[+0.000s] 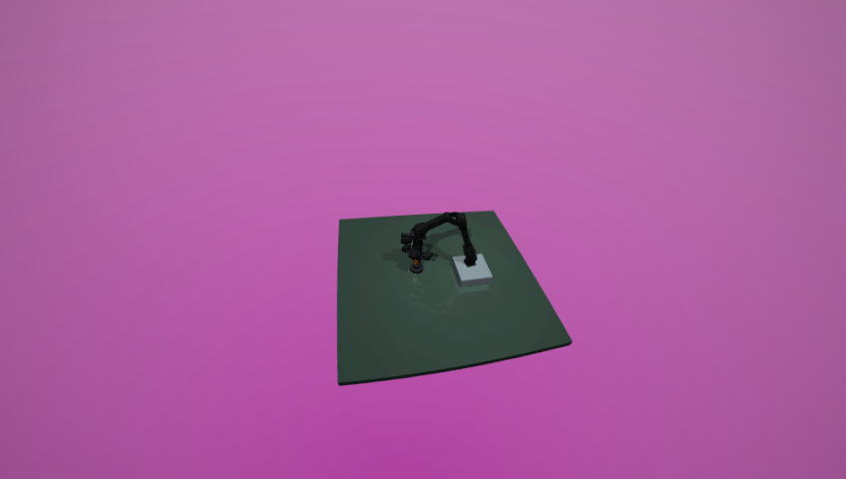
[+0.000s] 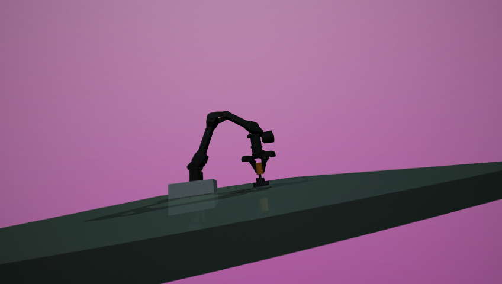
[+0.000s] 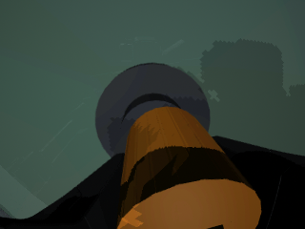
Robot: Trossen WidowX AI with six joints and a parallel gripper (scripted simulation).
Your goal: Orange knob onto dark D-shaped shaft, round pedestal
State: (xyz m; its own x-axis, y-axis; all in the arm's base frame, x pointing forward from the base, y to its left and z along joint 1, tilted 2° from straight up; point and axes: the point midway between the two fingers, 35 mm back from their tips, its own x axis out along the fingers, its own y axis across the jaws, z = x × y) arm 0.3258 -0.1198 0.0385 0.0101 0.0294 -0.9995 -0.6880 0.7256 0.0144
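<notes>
The round dark pedestal lies 40 mm below my gripper tip. Also, from my gripper tip: orange knob: 20 mm above.
</notes>
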